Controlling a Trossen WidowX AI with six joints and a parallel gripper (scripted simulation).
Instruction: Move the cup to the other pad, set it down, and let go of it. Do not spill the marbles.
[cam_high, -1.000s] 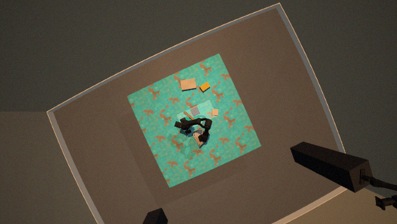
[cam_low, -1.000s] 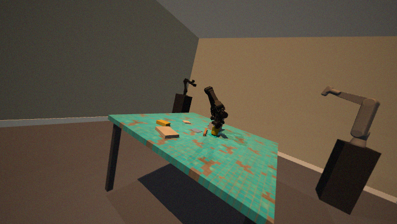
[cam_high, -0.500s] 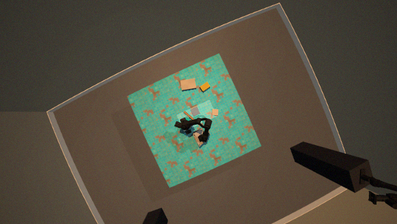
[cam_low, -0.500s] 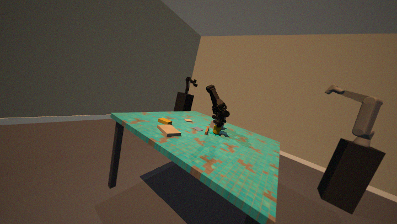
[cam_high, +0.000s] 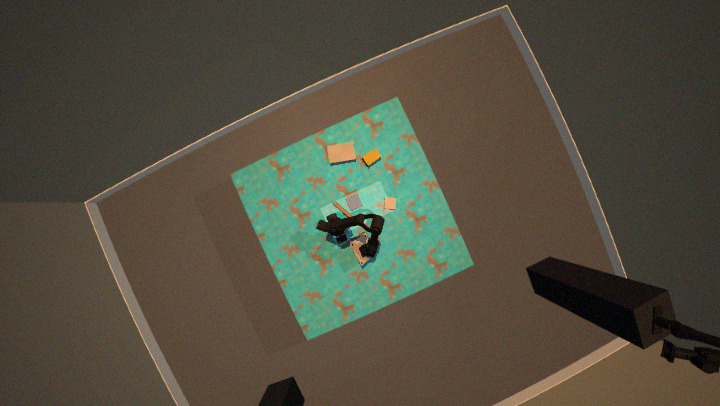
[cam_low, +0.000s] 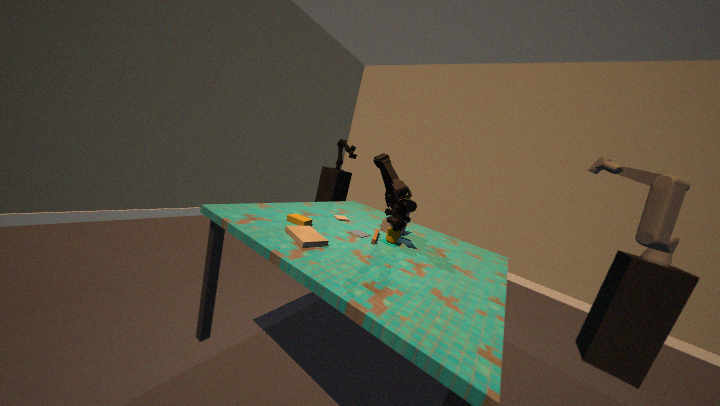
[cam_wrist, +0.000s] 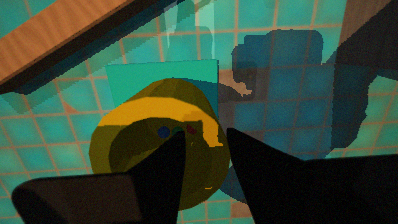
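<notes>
Now: the yellow cup 20 mm ahead of my gripper tip and 10 mm below it. From my gripper tip the other things lie so: blue marble (30 mm below, 30 mm ahead, 10 mm to the left); flat teal square (50 mm below, 30 mm ahead); orange block (390 mm to the right, 340 mm ahead, 30 mm below).
</notes>
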